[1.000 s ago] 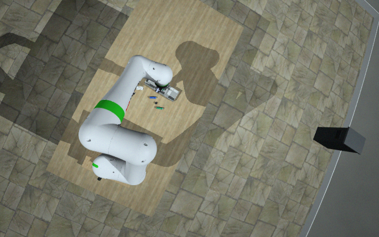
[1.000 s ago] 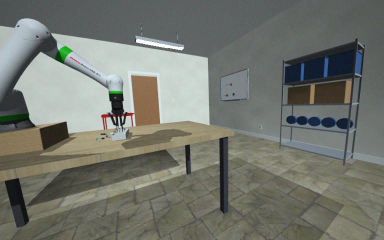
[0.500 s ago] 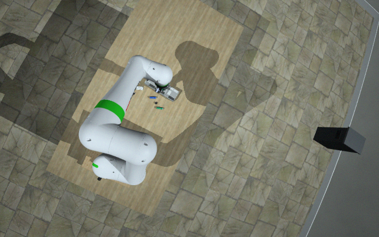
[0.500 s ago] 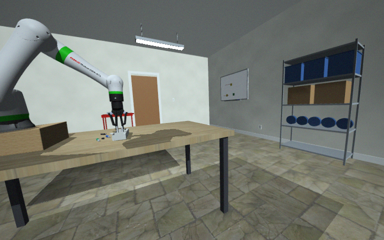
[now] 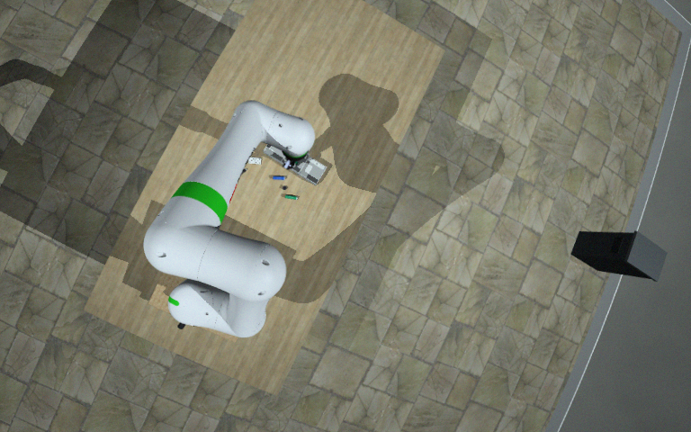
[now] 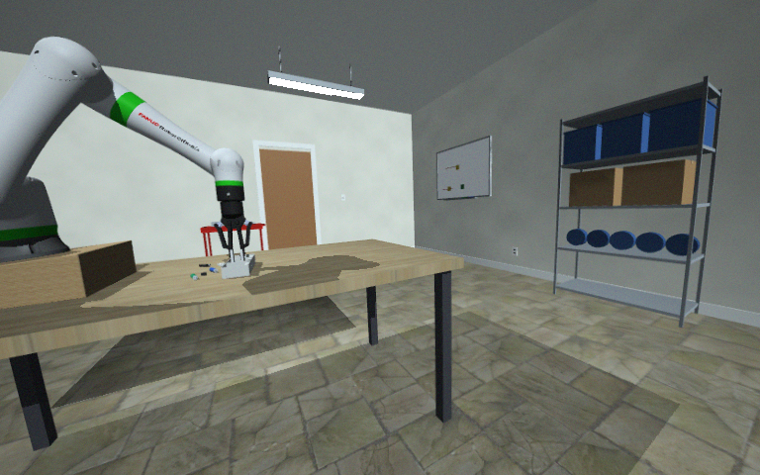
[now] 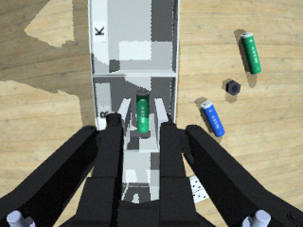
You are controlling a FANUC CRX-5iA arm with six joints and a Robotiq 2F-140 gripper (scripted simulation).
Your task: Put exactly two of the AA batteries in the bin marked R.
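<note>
The grey bin is 1 cm ahead of my hand and 3 cm below it. Also, from my hand: blue AA battery 9 cm behind, 1 cm to the left, 4 cm below; then white domino 10 cm behind, 13 cm to the left, 4 cm below; then small black round part 11 cm behind, 4 cm to the right, 5 cm below.
</note>
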